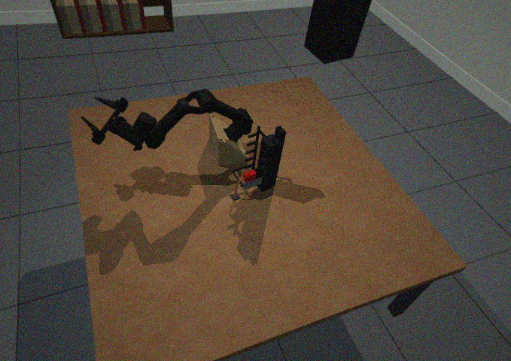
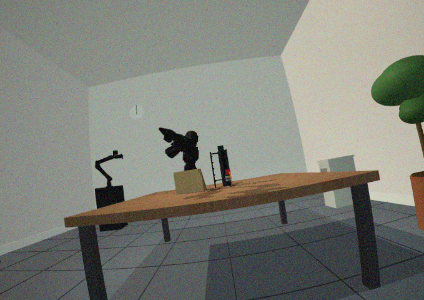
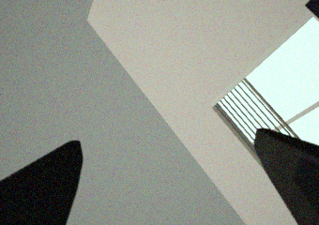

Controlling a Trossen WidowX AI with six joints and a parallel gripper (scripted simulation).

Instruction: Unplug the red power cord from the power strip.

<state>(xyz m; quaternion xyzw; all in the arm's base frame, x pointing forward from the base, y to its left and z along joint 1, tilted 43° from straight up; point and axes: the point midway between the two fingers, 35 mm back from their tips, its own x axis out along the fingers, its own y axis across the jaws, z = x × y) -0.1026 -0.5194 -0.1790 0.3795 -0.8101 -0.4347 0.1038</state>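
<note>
My gripper tip is 350 mm short of the red plug, 500 mm to the right of it and 210 mm above it. Round my gripper tip: black power strip: 350 mm ahead, 570 mm to the left, 190 mm below.
</note>
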